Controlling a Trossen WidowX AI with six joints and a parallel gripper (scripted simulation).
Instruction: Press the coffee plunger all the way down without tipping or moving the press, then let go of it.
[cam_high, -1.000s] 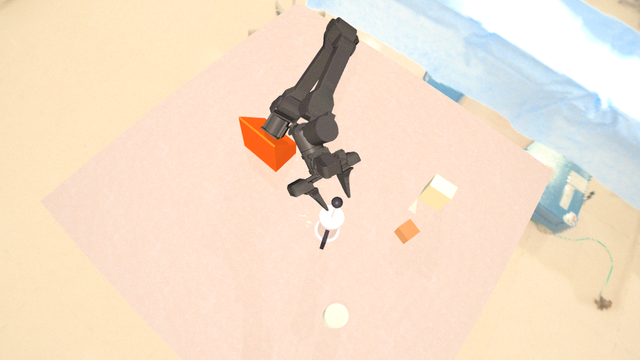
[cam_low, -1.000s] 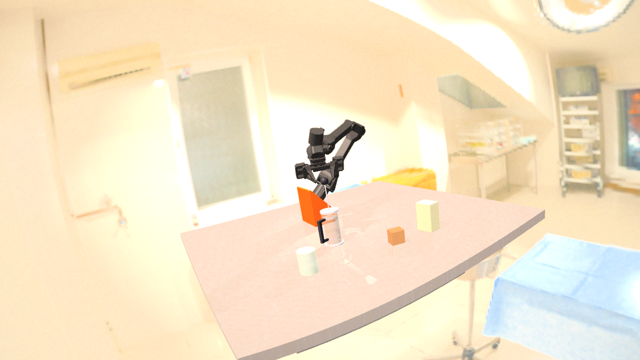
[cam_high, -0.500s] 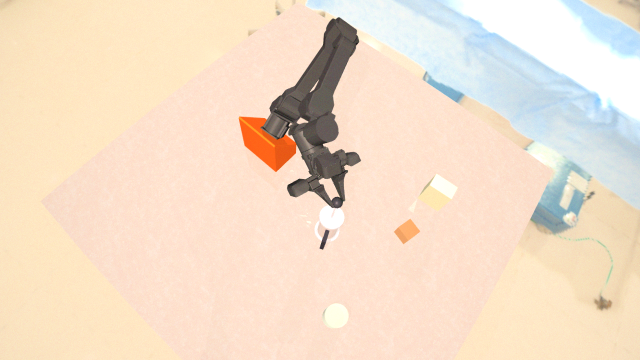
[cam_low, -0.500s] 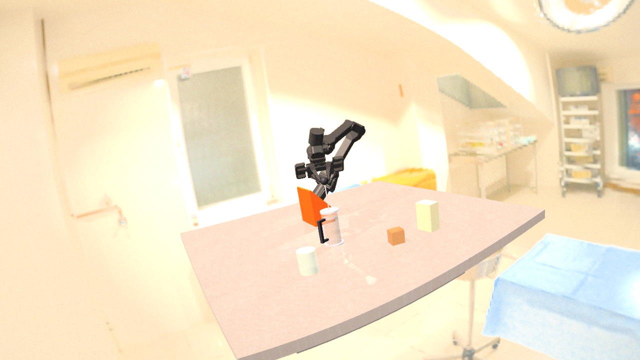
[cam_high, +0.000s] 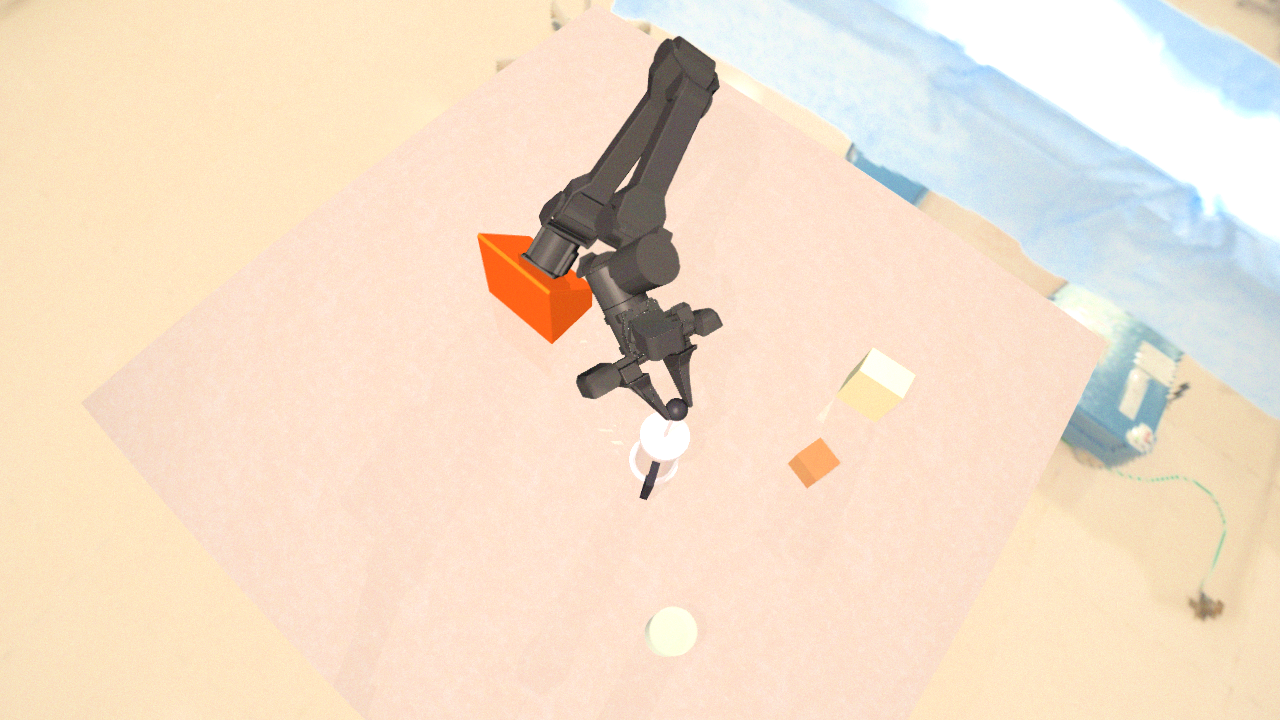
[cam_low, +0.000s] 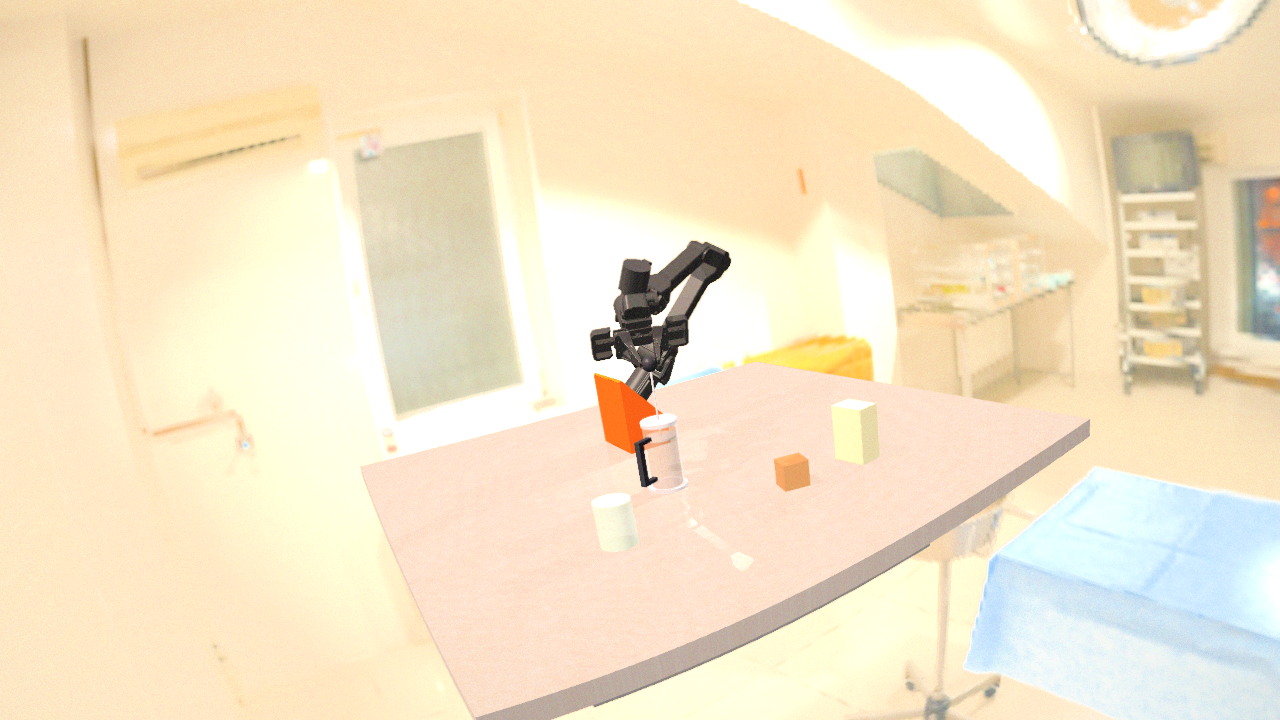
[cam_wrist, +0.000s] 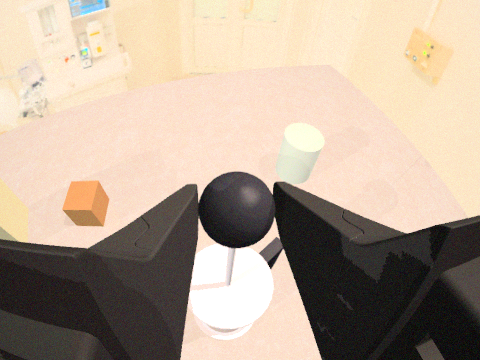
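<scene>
Right now the coffee press is 10 mm to the right of my gripper tip and 120 mm below it.
</scene>
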